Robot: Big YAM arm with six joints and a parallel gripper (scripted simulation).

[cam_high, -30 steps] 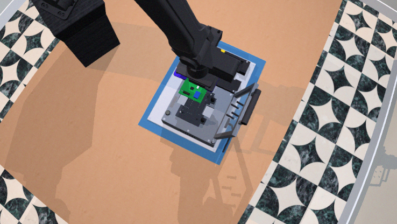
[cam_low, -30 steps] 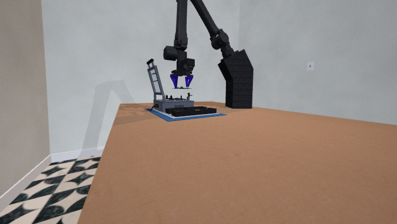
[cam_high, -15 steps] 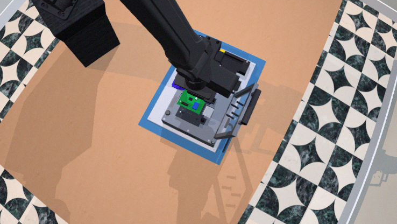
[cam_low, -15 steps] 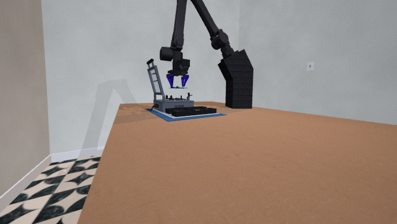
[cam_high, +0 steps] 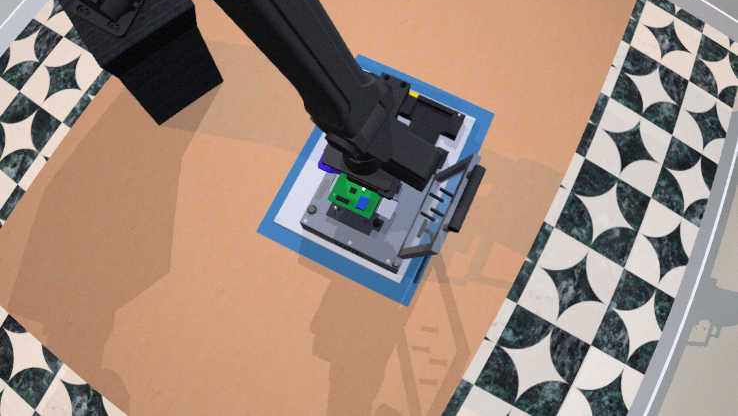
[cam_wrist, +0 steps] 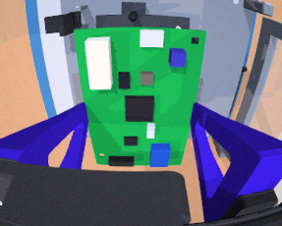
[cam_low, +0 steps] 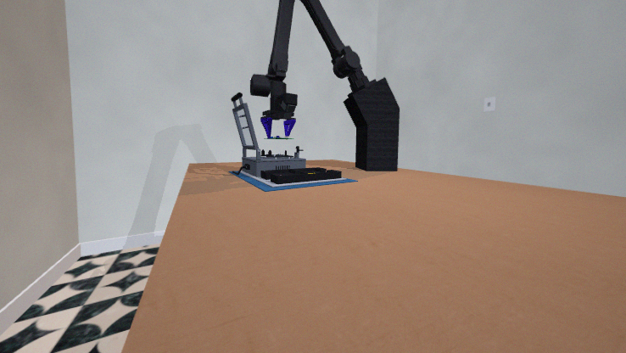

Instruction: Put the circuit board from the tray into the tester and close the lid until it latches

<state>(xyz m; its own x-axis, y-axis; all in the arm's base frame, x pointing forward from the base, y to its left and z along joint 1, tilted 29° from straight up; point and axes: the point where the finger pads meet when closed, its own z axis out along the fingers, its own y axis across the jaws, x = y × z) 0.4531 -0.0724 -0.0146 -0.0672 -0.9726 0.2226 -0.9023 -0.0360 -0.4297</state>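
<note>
Right now my hand is right at the green circuit board. Round my hand: black plate: 7 cm below, 1 cm ahead; then tester: 4 cm ahead, 3 cm to the left, 2 cm below; then dark latch hook: 6 cm to the left, 5 cm below, 5 cm behind.
</note>
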